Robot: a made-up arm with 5 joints.
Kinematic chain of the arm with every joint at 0, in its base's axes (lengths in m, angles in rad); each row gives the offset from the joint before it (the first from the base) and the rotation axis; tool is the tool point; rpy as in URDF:
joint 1: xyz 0 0 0.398 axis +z
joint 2: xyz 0 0 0 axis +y
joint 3: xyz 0.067 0 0.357 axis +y
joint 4: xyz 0.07 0 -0.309 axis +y
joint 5: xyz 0.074 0 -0.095 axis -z
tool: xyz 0 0 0 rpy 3.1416 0 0
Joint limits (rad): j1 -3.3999..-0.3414 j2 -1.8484..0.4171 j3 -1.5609..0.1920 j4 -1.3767..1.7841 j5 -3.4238..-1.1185
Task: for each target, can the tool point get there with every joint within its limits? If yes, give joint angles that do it. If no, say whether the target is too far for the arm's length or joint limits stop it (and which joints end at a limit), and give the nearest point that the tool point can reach.
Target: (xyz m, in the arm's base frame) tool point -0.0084 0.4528 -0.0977
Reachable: no: joint limits stop it (at a limit: joint 1, joint 2) | nearest point -0.1556 0.0411 0.2623 | short by 0.566 m
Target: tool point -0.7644 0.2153 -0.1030
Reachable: no: too far | nearest point -0.4494 0.1187 0.3449 | short by 0.556 m
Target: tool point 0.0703 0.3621 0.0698
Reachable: no: joint limits stop it (at a limit: joint 1, joint 2) | nearest point -0.0817 0.0216 0.2772 | short by 0.427 m
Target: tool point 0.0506 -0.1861 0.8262
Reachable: yes | joints -1.3051 -0.7472 -1.1342 1.3138 -1.3119
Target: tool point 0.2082 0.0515 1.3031
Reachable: no: too far | nearest point 0.1539 0.0381 1.0670 | short by 0.243 m
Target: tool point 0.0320 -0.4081 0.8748
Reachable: yes | joints -1.4925 -0.2183 -1.3532 0.2925 -2.2053
